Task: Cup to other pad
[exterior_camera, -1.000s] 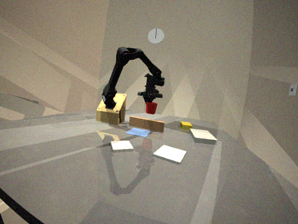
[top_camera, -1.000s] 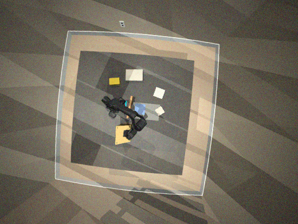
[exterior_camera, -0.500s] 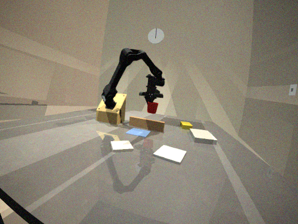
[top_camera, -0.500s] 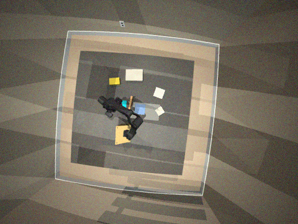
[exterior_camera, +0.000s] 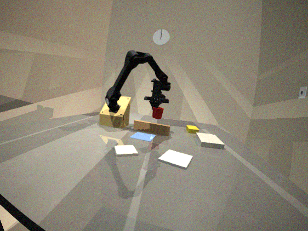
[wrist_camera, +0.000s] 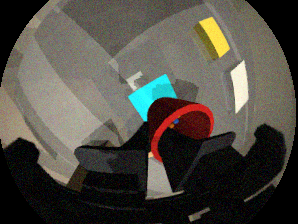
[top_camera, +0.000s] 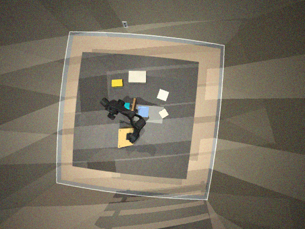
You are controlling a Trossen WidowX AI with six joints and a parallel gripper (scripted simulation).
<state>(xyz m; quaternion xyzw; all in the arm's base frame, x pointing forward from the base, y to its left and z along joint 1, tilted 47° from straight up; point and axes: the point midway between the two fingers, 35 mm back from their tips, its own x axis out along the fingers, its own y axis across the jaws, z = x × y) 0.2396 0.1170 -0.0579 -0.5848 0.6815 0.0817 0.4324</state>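
My gripper tip is 3 cm short of the cyan pad, 2 cm to the left of it and 12 cm above it. Also, from my gripper tip: cup (3 cm ahead, 2 cm to the right); then wooden bar (2 cm ahead, 12 cm to the right, 9 cm below); then light blue pad (1 cm ahead, 22 cm to the right, 12 cm below).
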